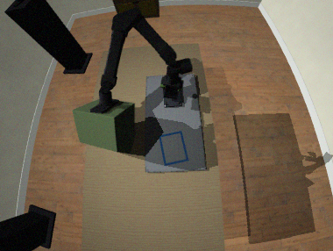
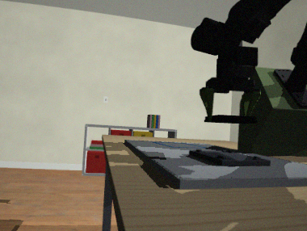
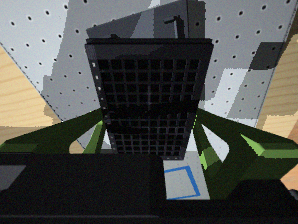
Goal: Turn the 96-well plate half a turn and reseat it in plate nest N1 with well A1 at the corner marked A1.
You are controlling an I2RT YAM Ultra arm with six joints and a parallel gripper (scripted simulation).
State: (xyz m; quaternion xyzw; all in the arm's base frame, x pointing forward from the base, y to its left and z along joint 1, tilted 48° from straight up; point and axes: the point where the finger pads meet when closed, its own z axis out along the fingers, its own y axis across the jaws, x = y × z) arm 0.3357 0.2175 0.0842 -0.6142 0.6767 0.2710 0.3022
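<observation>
Now: hand right at the black 96-well plate. Also, from my hand: plate nest N1 (9 cm below).
</observation>
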